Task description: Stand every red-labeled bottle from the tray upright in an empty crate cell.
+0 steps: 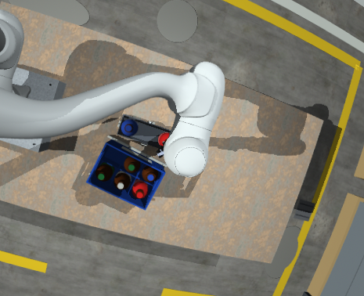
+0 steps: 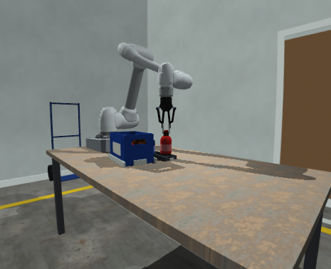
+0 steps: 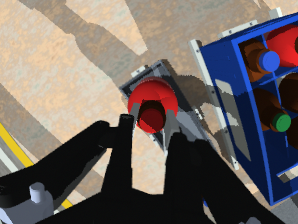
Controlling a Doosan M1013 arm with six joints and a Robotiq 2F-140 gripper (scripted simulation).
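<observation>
My hand is 90 mm above the red-labeled bottle. From my hand the other things lie so: blue-capped bottle (170 mm behind, 120 mm below, 20 mm to the left); then dark tray (190 mm below, 90 mm behind, 10 mm to the left); then blue crate (180 mm to the right, 140 mm behind, 120 mm below).
</observation>
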